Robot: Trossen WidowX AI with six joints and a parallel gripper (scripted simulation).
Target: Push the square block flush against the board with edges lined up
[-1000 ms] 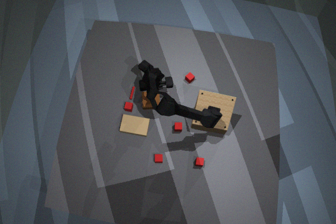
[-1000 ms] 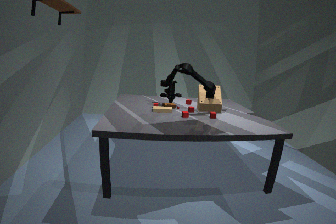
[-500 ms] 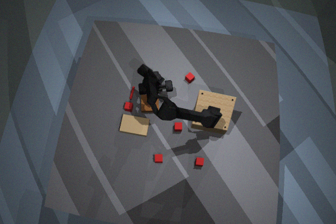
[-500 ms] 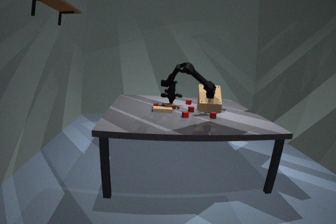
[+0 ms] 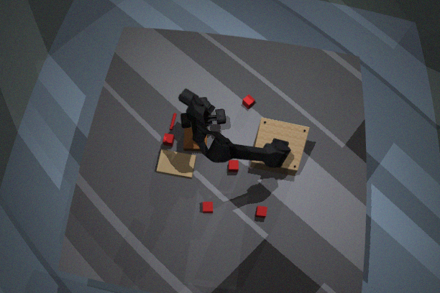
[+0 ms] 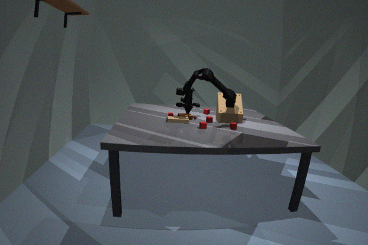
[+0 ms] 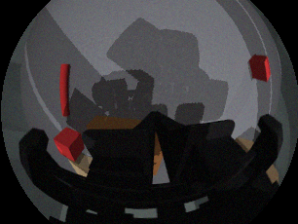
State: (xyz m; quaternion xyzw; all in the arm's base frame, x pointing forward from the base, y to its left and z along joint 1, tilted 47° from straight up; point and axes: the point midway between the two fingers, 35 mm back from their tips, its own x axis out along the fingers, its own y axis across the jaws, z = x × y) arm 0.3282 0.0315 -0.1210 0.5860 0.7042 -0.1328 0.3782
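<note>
The tiny red piece is 70 mm to the left of my gripper tip and 60 mm behind it. Also, from my gripper tip: thin red stick: 140 mm ahead, 10 mm to the left; then light tan board: 200 mm to the left, 60 mm ahead; then square block: 70 mm to the left, 20 mm ahead.
</note>
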